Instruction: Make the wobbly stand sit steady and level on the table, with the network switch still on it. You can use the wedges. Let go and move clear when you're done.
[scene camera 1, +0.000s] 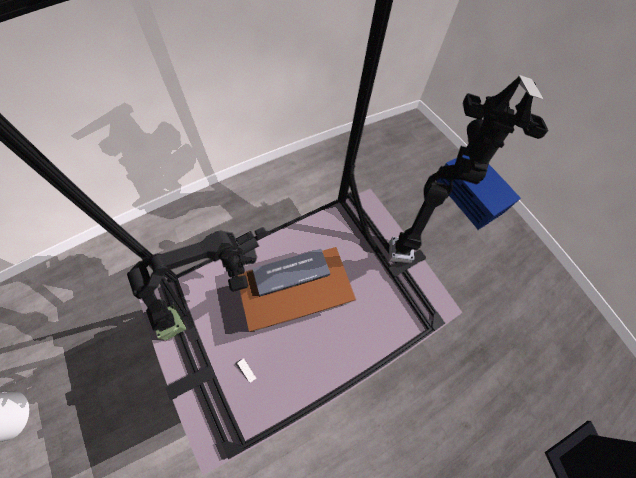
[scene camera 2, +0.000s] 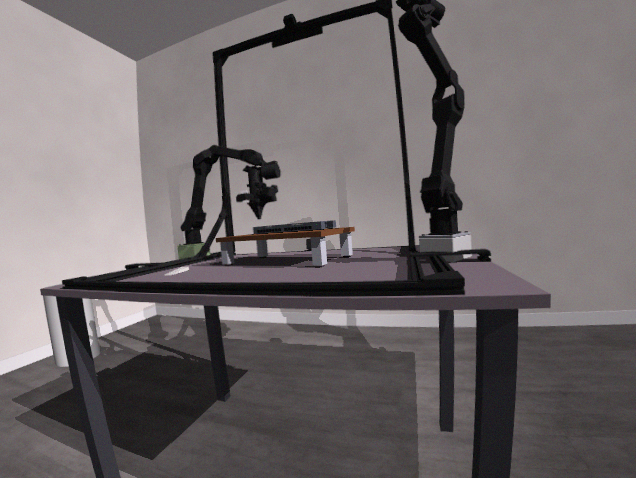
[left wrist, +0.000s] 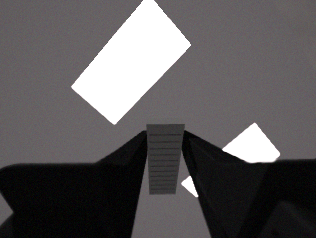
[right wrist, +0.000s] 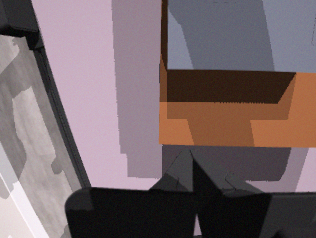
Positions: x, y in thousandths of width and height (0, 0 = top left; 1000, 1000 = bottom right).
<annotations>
stand: scene camera 1 416, 652; scene camera 2 501, 514; right wrist 625, 452; not seen in the left wrist view (out of frame)
</annotations>
